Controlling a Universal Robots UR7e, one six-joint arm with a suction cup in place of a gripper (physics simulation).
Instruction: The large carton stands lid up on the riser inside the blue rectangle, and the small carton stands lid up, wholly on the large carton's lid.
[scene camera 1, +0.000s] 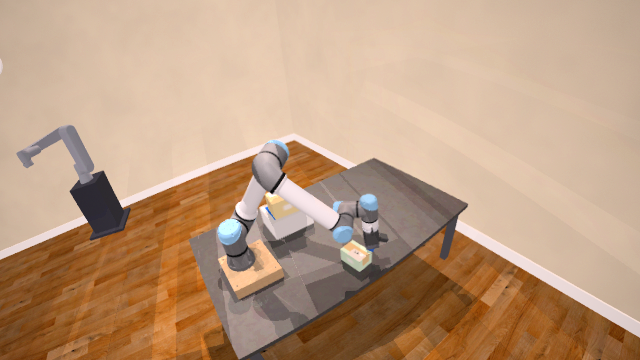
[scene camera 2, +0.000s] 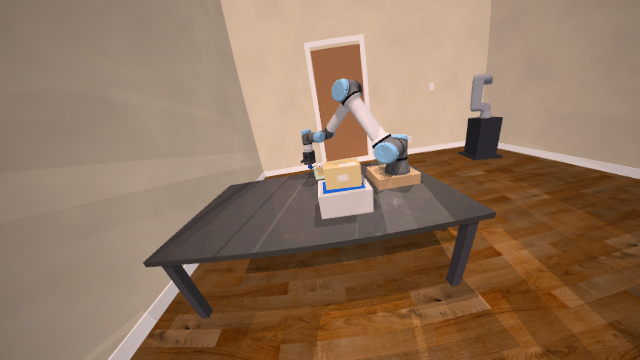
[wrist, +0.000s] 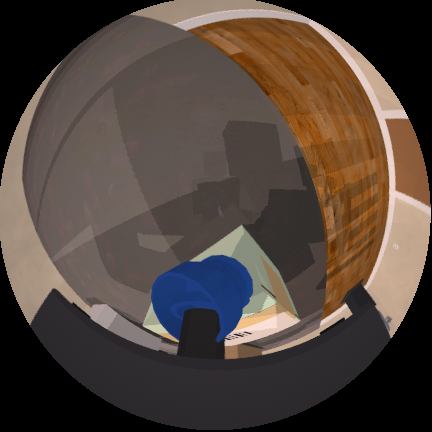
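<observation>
The large tan carton (scene camera 1: 279, 206) (scene camera 2: 342, 174) stands on the white riser (scene camera 1: 286, 226) (scene camera 2: 346, 203), inside the blue rectangle (scene camera 2: 344, 190). The small pale green carton (scene camera 1: 356, 257) (scene camera 2: 318, 172) (wrist: 238, 250) sits on the grey table (scene camera 1: 402, 201) (scene camera 2: 268, 223) (wrist: 141, 141) near its edge, apart from the riser. In scene camera 1 a tan face with a label shows on its upper side. My blue suction cup (scene camera 1: 369, 249) (scene camera 2: 310, 166) (wrist: 201, 289) presses on the small carton at its far edge and looks squashed and bent.
The arm's wooden base block (scene camera 1: 255, 275) (scene camera 2: 393, 178) stands on the table beside the riser. The table edge and the wooden floor lie just past the small carton. A second grey arm on a dark pedestal (scene camera 1: 98, 203) (scene camera 2: 482, 136) stands far off on the floor.
</observation>
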